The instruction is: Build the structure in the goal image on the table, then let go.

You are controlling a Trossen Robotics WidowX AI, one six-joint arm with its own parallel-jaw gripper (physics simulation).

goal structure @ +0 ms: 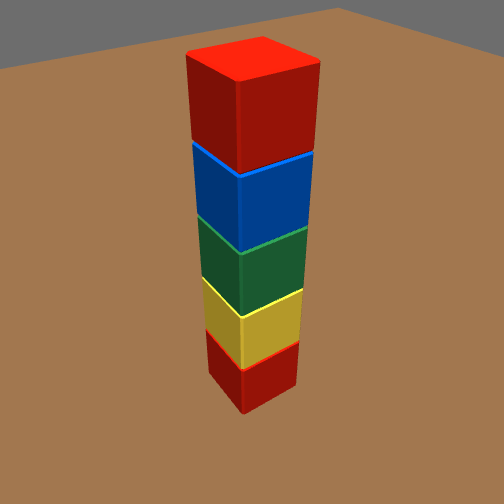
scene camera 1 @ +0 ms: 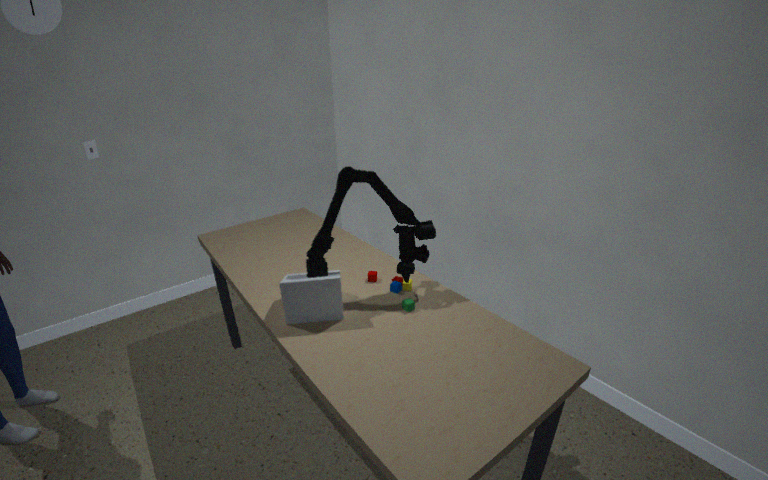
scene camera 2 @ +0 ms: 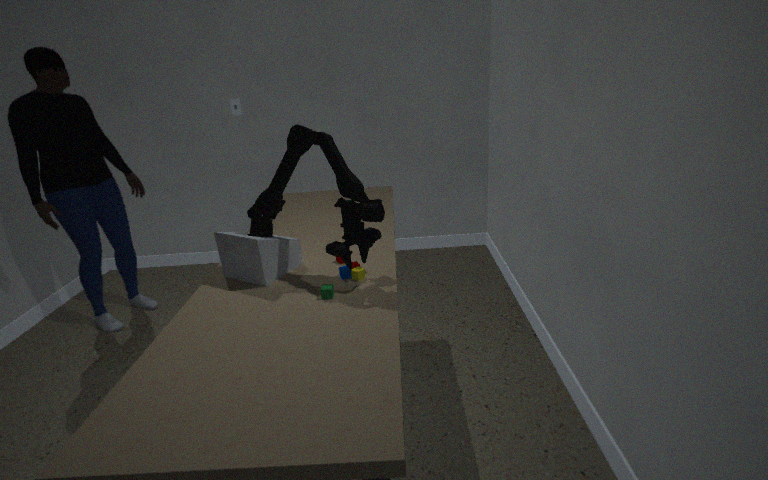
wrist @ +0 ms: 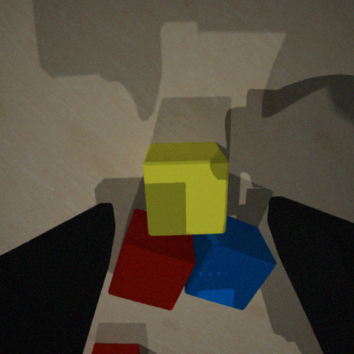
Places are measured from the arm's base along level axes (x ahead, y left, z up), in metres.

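Where they show: gripper, between the fingertips: (scene camera 1: pixel 407 278) (scene camera 2: pixel 357 265); arm's base, origin of its link: (scene camera 1: pixel 317 275) (scene camera 2: pixel 260 236).
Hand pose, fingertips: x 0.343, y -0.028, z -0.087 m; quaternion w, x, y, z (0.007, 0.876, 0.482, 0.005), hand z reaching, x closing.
Note:
Each offset is from my fingertips to the top centre of the thing. Level surfaces: height alone.
A yellow cube @(dx -0.001, dy +0.002, dz -0.013 m) (scene camera 1: pixel 407 285) (scene camera 2: pixel 357 274) (wrist: pixel 187 200), a red cube @(dx -0.025, dy +0.038, dz -0.013 m) (scene camera 1: pixel 397 279) (scene camera 2: pixel 355 264) (wrist: pixel 150 270) and a blue cube @(dx -0.046, dy +0.008, dz -0.013 m) (scene camera 1: pixel 395 287) (scene camera 2: pixel 344 272) (wrist: pixel 230 270) are clustered on the table. In the wrist view the yellow cube overlaps parts of the other two; I cannot tell if it rests on them. A second red cube @(dx -0.095, dy +0.124, dz -0.013 m) (scene camera 1: pixel 372 276) (scene camera 2: pixel 339 259) (wrist: pixel 116 349) and a green cube @(dx -0.061, dy -0.123, dz -0.013 m) (scene camera 1: pixel 408 305) (scene camera 2: pixel 326 292) lie apart. My gripper (scene camera 1: pixel 406 278) (scene camera 2: pixel 356 264) (wrist: pixel 191 211) is open and empty over the cluster, its fingers on either side.
The wooden table @(dz -0.046 m) (scene camera 1: pixel 430 384) (scene camera 2: pixel 271 384) carries a light grey box-shaped stand (scene camera 1: pixel 312 301) (scene camera 2: pixel 243 257) under the arm's base. The table's far long edge runs behind the cluster, near the wall. A person (scene camera 2: pixel 67 135) stands off to the left.

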